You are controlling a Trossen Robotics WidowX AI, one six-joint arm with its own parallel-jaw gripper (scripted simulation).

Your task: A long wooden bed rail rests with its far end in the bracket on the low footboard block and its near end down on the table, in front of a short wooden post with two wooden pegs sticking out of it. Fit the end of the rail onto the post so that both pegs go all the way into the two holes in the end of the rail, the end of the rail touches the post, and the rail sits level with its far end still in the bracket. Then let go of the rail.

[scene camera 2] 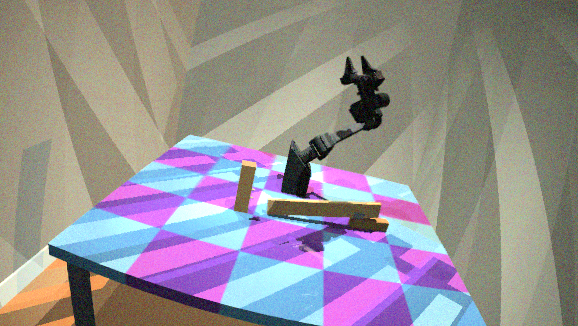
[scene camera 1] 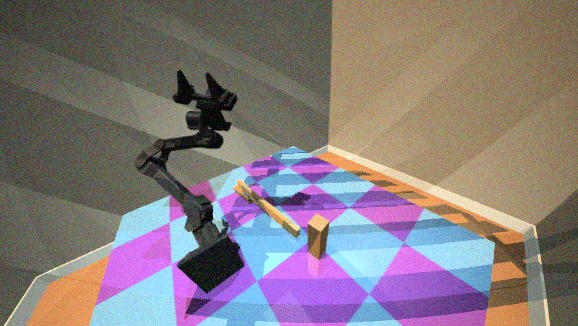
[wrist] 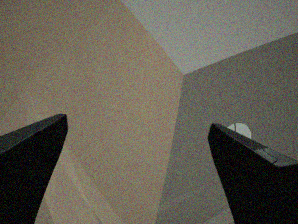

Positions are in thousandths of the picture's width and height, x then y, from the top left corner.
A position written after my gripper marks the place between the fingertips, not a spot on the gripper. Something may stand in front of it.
Scene:
my gripper: scene camera 2 615, 173; scene camera 1 333, 219; wrist 468, 569

